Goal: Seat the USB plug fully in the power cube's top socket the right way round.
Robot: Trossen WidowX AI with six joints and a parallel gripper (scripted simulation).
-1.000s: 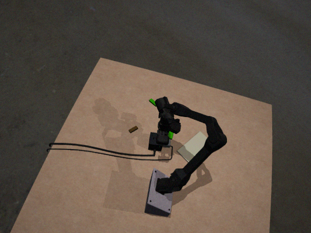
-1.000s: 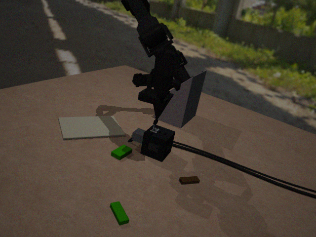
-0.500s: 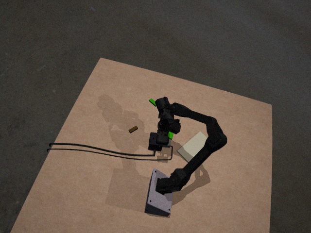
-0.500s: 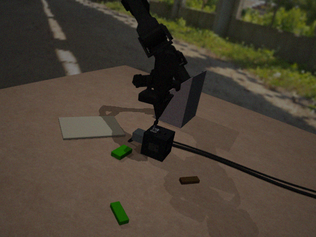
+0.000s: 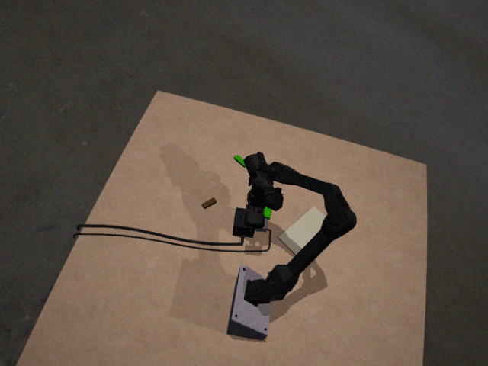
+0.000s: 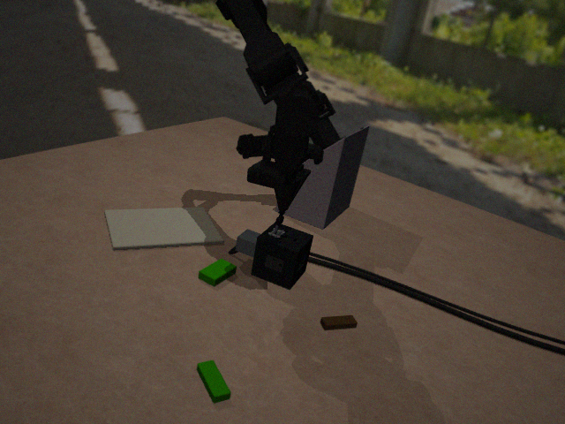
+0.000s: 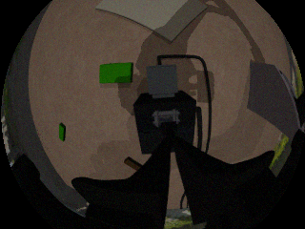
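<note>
The dark USB plug is 2 cm below my gripper tip. From my gripper tip the other things lie so: brown block (16 cm to the left, 12 cm below, 7 cm ahead); pale flat card (24 cm to the right, 12 cm below, 2 cm ahead); USB socket (5 cm below).
</note>
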